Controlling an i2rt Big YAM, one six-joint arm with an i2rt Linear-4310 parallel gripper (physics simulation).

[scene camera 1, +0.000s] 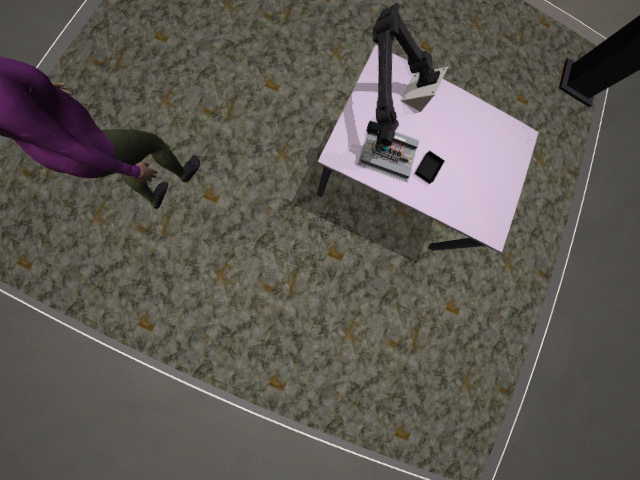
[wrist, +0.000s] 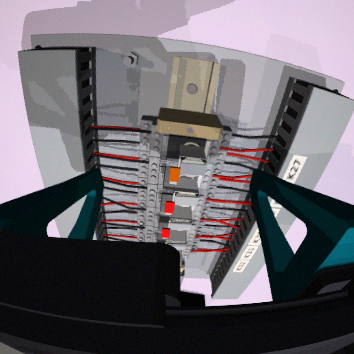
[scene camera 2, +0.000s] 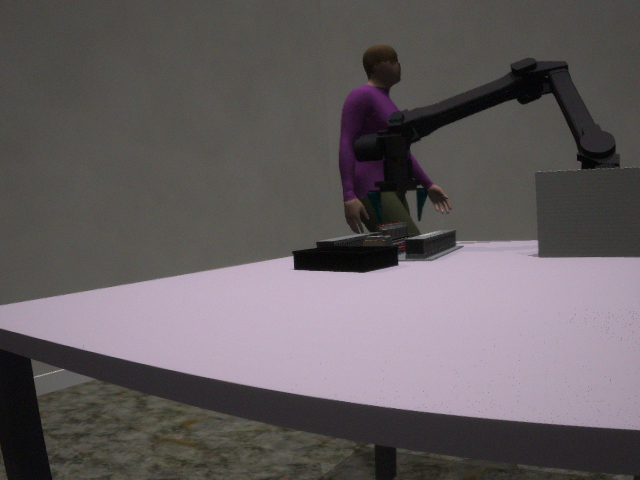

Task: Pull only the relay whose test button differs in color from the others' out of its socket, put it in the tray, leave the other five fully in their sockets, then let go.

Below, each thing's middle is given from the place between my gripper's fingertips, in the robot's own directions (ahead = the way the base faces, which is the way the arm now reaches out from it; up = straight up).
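With the tan end block (wrist: 169,120) in the scene, my hand is 4 cm above it and 2 cm to the left of it. Going by their middles, of the things named here that block is the nearest to my hand. The grey panel (wrist: 249,88) is here as well, 7 cm below my hand, 8 cm to the left of it and 2 cm behind it.
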